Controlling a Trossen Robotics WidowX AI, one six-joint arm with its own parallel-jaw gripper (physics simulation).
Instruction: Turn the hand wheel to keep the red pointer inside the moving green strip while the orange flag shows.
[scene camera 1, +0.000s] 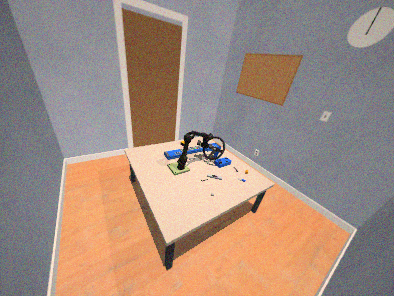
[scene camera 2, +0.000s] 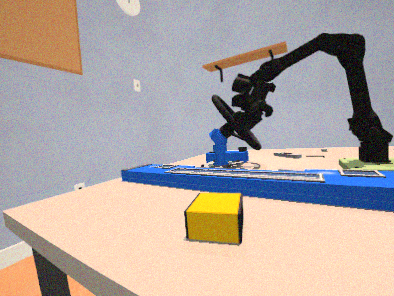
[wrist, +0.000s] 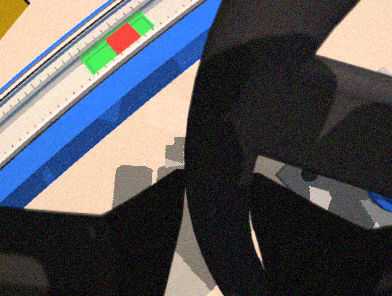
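The black hand wheel stands tilted on its blue stand. My gripper is shut on the wheel's rim, one finger on each side of it in the wrist view. The long blue track unit lies beside the wheel. In the wrist view the red pointer sits inside the green strip, nearer the strip's upper right end, with green showing on both sides. The orange flag cannot be made out in these views.
A yellow block lies beyond the track unit. The arm's green base plate is on the table. Small tools and an orange piece lie on the table.
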